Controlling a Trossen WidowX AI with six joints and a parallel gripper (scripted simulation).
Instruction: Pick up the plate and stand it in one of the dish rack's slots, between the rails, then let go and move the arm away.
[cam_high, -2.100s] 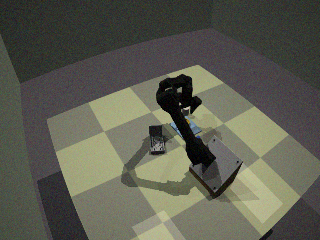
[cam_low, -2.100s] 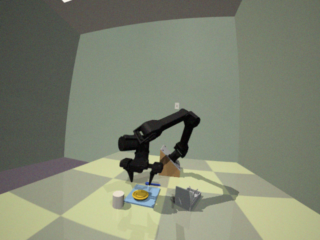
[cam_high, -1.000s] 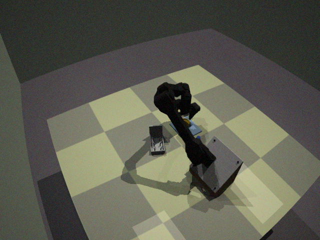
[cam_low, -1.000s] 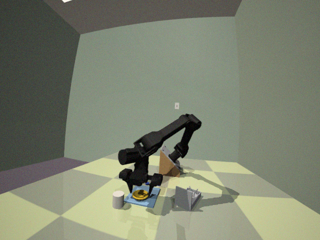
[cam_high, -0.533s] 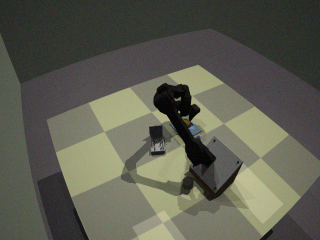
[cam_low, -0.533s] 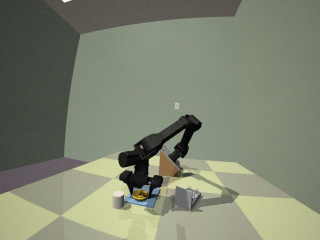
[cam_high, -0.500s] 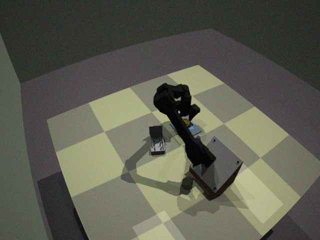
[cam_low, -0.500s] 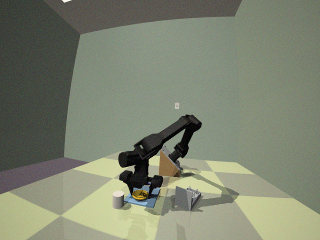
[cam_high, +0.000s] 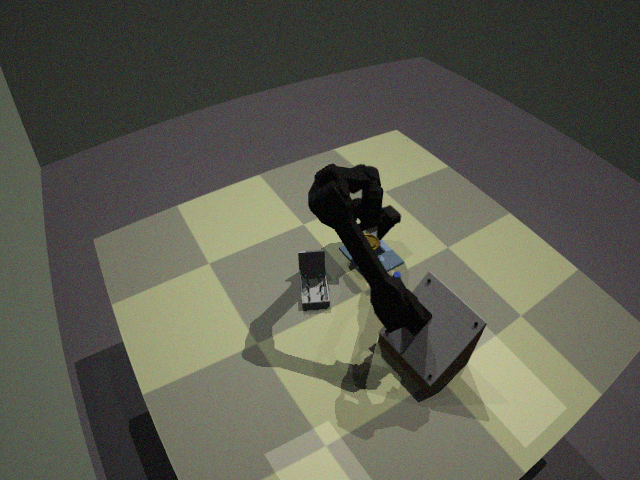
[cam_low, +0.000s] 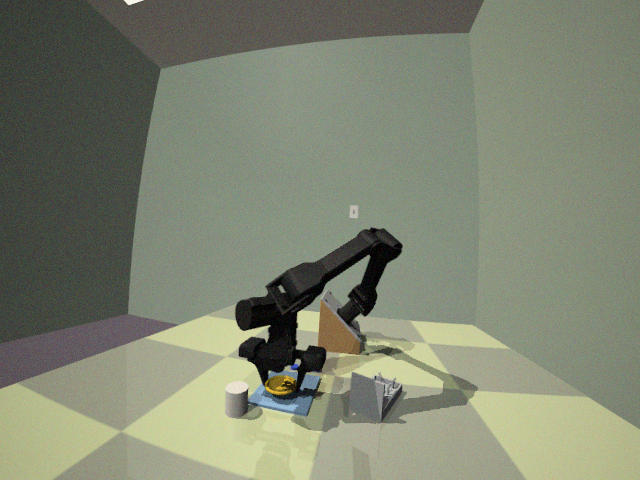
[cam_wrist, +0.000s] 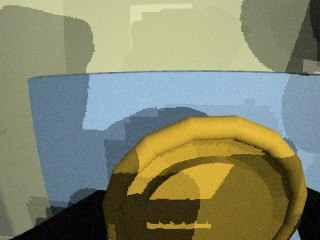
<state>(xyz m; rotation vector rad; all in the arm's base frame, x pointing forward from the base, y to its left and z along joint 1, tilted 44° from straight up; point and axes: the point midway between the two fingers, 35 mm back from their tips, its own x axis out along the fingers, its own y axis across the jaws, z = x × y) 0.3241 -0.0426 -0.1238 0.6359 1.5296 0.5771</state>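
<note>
Right now the blue mat is 3 cm behind my gripper tip, 2 cm below it and 1 cm to the left of it. From my gripper tip the other things lie so: yellow plate (1 cm above); then grey dish rack (22 cm to the left, 4 cm behind, 1 cm above); then small blue spoon (13 cm behind, 2 cm to the left, 1 cm below).
</note>
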